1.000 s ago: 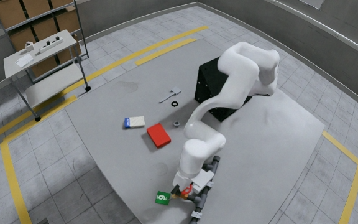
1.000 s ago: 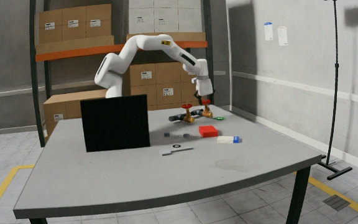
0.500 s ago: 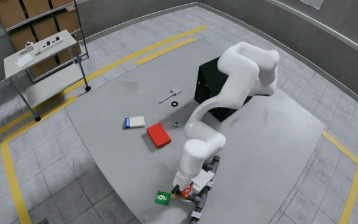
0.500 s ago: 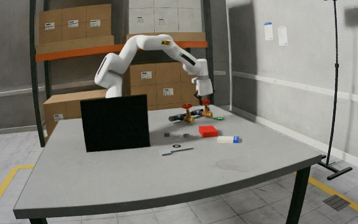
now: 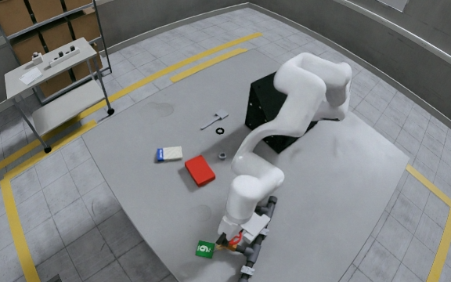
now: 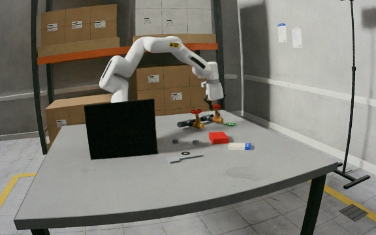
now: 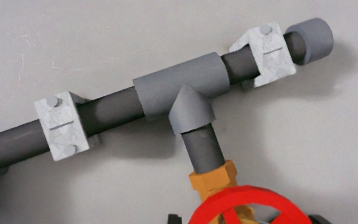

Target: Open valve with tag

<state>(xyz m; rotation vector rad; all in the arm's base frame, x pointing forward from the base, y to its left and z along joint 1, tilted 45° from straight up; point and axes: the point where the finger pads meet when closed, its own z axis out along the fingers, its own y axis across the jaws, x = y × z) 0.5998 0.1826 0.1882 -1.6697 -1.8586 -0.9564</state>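
My hand is 7 cm short of the green tag, 3 cm to the left of it and 11 cm above it. From my hand the other things lie so: grey nut: 23 cm behind, 32 cm to the right, 11 cm below; white-and-blue box: 5 cm behind, 47 cm to the right, 11 cm below; red block: 11 cm behind, 32 cm to the right, 10 cm below.
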